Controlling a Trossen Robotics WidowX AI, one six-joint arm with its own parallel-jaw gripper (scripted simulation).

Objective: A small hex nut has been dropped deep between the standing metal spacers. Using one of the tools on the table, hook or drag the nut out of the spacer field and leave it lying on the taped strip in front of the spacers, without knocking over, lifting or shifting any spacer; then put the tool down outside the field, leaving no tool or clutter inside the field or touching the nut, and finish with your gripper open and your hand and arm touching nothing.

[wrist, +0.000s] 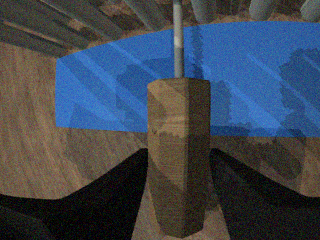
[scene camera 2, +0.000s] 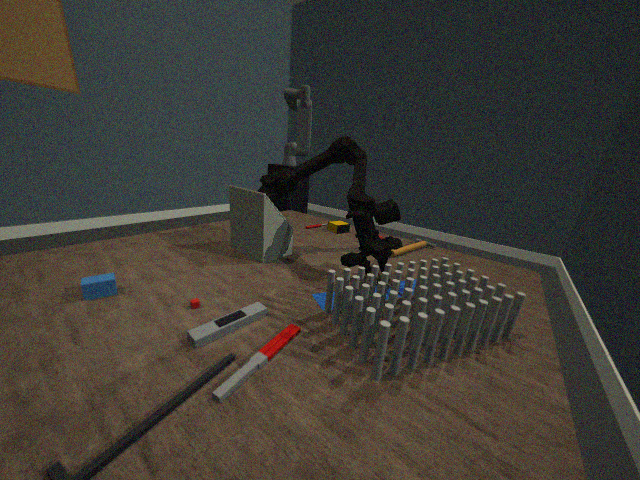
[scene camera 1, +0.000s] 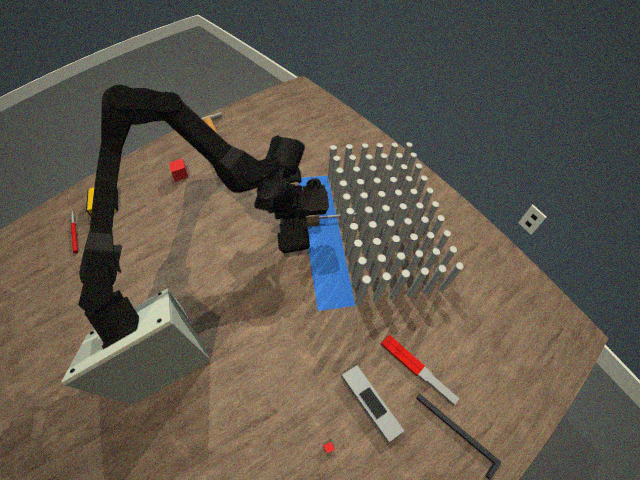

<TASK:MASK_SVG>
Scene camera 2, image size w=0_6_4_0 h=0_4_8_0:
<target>my gripper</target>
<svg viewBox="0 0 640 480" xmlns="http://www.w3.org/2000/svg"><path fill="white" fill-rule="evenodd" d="M402 241L392 236L380 239L379 231L375 227L370 230L356 232L355 236L359 240L359 251L361 252L350 252L342 255L341 263L347 267L356 265L365 267L365 273L368 274L371 273L371 268L367 256L371 255L378 261L381 272L384 272L388 257L393 253L391 249L396 250L403 247Z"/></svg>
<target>grey bar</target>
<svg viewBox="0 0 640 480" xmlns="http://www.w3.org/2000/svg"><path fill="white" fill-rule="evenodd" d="M268 308L258 301L187 330L187 339L197 349L208 342L268 315Z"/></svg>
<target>blue block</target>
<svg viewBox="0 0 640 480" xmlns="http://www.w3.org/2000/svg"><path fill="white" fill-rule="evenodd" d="M114 272L82 277L81 290L84 301L117 294Z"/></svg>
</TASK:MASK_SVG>
